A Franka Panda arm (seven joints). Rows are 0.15 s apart.
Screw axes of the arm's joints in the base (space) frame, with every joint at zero. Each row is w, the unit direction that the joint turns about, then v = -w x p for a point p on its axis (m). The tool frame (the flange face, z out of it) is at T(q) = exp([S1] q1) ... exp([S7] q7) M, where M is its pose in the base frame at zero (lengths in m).
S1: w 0 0 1 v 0 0 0
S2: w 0 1 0 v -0.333 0 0
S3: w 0 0 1 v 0 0 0
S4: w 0 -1 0 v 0.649 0 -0.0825
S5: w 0 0 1 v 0 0 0
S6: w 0 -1 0 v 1.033 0 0
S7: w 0 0 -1 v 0 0.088 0
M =
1 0 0 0.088
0 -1 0 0
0 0 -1 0.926
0 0 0 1
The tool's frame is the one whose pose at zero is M.
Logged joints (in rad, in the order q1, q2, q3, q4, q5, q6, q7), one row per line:
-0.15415, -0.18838, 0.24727, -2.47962, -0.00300, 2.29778, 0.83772
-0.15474, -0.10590, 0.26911, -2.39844, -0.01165, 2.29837, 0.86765
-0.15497, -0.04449, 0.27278, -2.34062, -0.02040, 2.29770, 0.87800
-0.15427, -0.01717, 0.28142, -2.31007, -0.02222, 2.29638, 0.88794
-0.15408, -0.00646, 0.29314, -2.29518, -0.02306, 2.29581, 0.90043
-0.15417, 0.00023, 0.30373, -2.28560, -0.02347, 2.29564, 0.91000
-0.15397, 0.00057, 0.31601, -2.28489, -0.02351, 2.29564, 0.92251
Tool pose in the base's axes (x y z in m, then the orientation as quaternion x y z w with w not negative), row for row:
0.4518, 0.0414, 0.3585, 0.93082, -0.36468, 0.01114, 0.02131
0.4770, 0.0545, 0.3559, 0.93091, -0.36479, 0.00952, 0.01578
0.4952, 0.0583, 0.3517, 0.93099, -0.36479, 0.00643, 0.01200
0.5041, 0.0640, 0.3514, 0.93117, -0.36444, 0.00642, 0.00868
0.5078, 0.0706, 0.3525, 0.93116, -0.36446, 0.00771, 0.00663
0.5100, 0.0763, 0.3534, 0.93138, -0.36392, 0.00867, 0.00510
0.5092, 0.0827, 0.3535, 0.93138, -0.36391, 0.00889, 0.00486
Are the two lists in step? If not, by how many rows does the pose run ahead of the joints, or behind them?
They are in step.
